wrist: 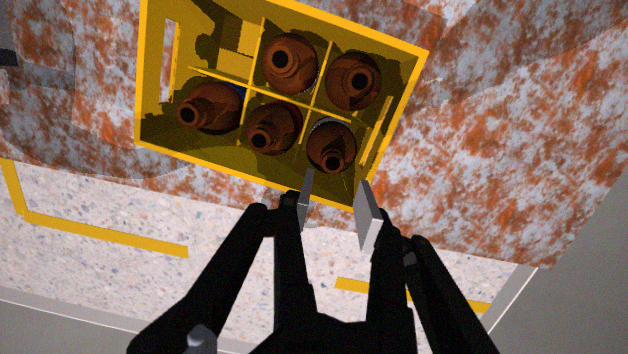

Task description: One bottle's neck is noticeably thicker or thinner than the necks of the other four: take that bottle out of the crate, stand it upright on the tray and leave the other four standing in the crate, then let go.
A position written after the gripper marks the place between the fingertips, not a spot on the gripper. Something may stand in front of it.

Observation:
In view: the gripper [334, 188], a blue-labelled bottle [353, 80], a white-labelled bottle [331, 148], a white-labelled bottle [290, 65], a blue-labelled bottle [215, 108] and a red-labelled bottle [272, 129].

